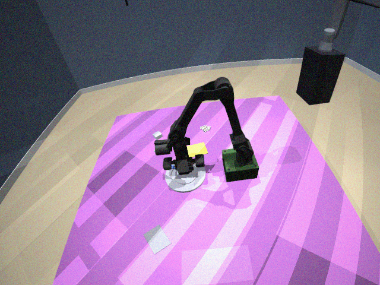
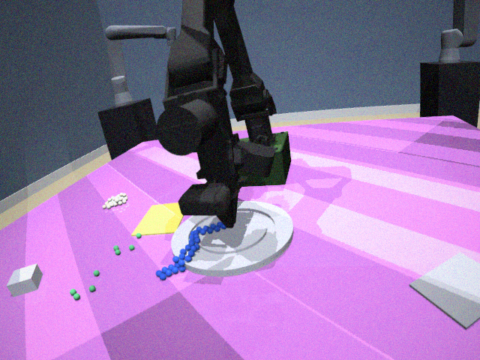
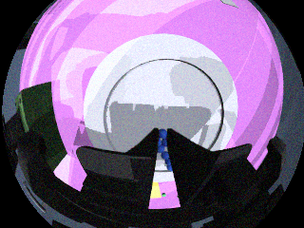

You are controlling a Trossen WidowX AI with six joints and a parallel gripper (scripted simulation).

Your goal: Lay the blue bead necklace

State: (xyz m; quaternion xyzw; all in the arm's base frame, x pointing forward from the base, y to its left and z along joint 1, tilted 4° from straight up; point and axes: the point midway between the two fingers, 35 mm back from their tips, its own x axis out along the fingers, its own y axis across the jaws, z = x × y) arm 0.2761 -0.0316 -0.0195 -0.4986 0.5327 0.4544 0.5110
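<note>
The round white bead board lies 10 mm below my gripper tip and 10 mm ahead of it. Also, from my gripper tip: yellow sheet (160 mm to the right, 60 mm behind, 10 mm below); then grey tile (300 mm to the left, 150 mm ahead, 10 mm below); then cube (330 mm to the right, 160 mm ahead).
</note>
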